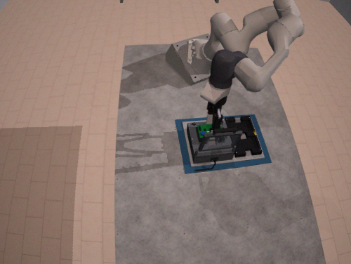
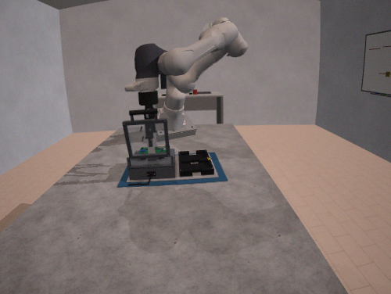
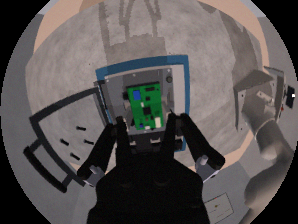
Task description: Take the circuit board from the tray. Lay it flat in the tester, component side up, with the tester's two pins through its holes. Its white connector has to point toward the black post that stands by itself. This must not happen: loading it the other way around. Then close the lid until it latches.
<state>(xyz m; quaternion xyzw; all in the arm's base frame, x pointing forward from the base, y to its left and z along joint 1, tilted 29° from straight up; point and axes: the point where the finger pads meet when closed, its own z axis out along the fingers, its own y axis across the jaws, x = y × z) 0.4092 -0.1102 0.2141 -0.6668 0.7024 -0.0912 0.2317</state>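
Right now my hand is 2 cm above the green circuit board. Round my hand: tester bed (1 cm ahead, 1 cm to the left, 4 cm below); framed clear lid (13 cm ahead, 8 cm above).
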